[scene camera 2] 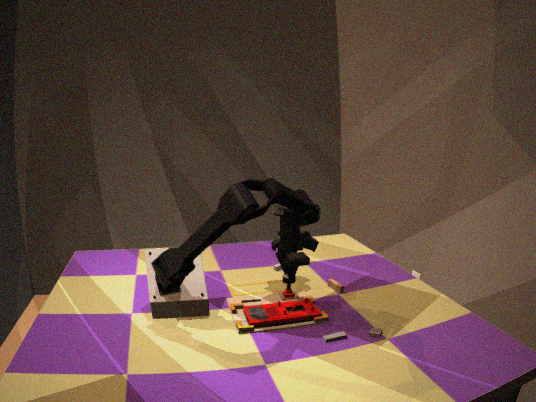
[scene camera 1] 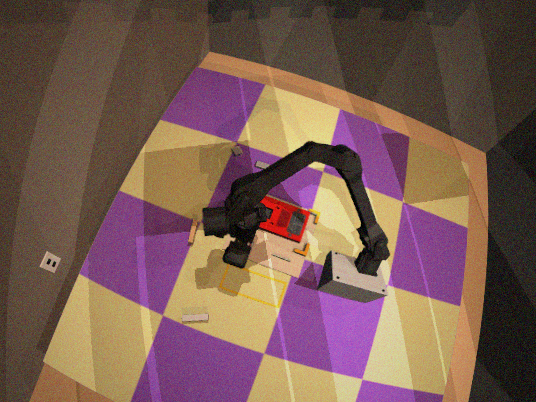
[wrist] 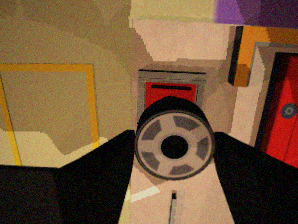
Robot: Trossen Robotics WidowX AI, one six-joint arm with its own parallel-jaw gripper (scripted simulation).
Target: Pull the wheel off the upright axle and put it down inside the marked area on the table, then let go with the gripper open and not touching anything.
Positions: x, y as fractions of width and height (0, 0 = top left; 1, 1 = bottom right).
Scene:
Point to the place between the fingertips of my gripper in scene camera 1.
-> At 0.45, 0.60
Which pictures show my gripper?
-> Scene camera 2, scene camera 1 and the wrist view: all of them.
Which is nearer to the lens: the upright axle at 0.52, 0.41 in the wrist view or the wheel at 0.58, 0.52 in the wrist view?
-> The wheel.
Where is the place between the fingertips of my gripper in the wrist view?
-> At 0.58, 0.62

